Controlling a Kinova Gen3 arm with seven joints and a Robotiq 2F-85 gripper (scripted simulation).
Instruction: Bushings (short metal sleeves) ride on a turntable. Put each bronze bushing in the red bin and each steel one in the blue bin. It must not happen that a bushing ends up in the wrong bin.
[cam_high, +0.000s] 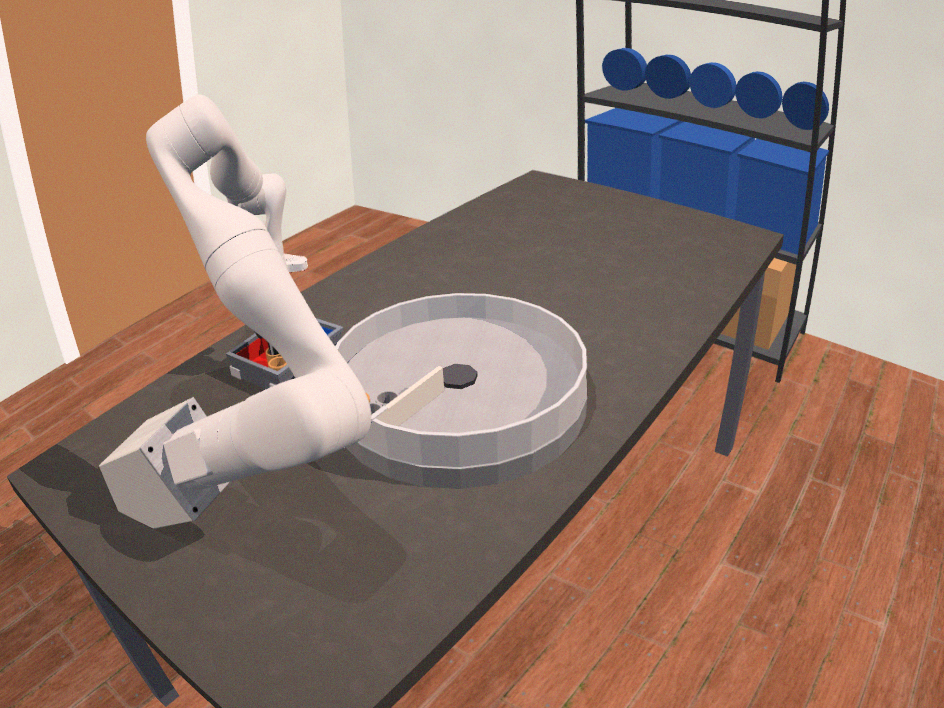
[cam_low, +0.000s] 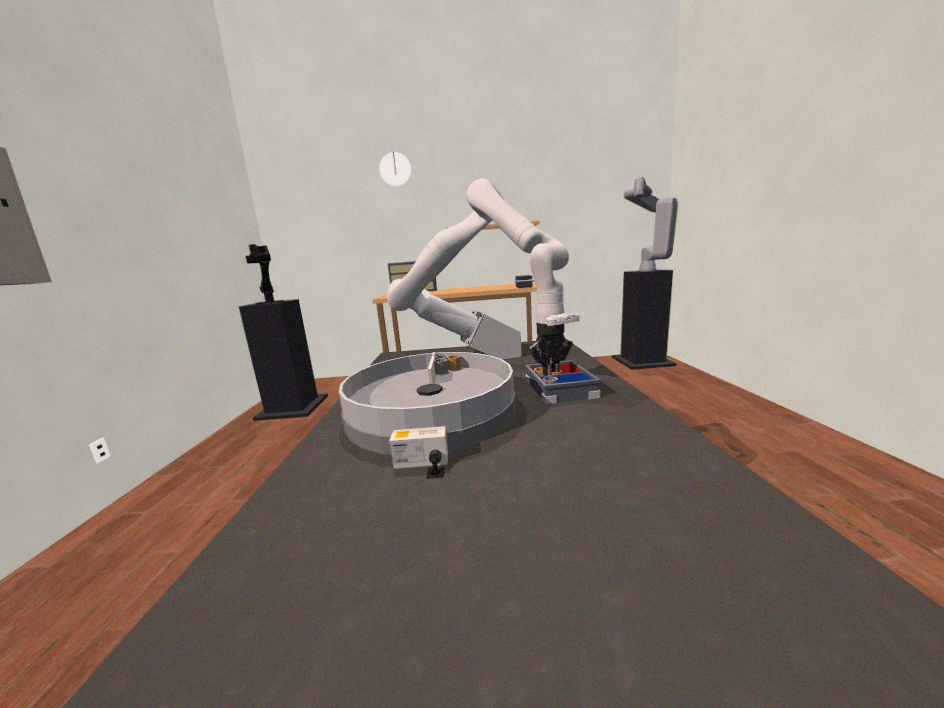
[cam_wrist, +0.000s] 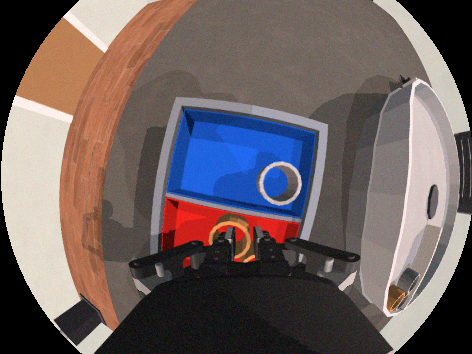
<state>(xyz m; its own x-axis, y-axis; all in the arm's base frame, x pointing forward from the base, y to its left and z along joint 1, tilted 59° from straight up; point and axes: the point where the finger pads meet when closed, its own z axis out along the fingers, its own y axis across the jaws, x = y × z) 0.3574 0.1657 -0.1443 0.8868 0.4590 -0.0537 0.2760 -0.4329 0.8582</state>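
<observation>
Now: the grey tray 30 mm ahead of my hand, 20 mm to the left of it and 20 mm below it. From my hand the other things lie so: turntable (340 mm to the right, 100 mm ahead).
</observation>
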